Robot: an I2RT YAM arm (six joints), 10 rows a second.
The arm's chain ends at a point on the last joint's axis. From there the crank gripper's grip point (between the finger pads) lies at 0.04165 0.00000 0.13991 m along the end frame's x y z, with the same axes.
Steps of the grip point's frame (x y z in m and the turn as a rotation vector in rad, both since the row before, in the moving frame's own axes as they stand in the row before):
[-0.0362, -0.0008, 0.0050, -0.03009, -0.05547, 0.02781]
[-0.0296, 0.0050, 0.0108, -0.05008, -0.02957, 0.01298]
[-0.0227, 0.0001, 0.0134, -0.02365, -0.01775, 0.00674]
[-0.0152, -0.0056, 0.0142, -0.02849, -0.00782, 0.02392]
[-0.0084, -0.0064, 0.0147, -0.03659, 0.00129, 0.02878]
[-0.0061, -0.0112, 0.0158, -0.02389, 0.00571, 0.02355]
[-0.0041, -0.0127, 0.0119, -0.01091, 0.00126, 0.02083]
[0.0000, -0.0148, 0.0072, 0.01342, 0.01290, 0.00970]
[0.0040, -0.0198, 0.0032, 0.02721, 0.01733, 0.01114]
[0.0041, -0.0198, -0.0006, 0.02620, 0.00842, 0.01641]
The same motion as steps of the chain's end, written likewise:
[-0.0283, -0.0061, 0.0030, -0.03009, -0.05547, 0.02781]
[-0.0254, -0.0025, 0.0098, -0.05008, -0.02957, 0.01298]
[-0.0202, -0.0035, 0.0127, -0.02365, -0.01775, 0.00674]
[-0.0140, -0.0106, 0.0139, -0.02849, -0.00782, 0.02392]
[-0.0085, -0.0127, 0.0149, -0.03659, 0.00129, 0.02878]
[-0.0068, -0.0155, 0.0161, -0.02389, 0.00571, 0.02355]
[-0.0043, -0.0151, 0.0120, -0.01091, 0.00126, 0.02083]
[-0.0018, -0.0133, 0.0078, 0.01342, 0.01290, 0.00970]
[0.0016, -0.0165, 0.0040, 0.02721, 0.01733, 0.01114]
[0.0029, -0.0168, -0.0002, 0.02620, 0.00842, 0.01641]

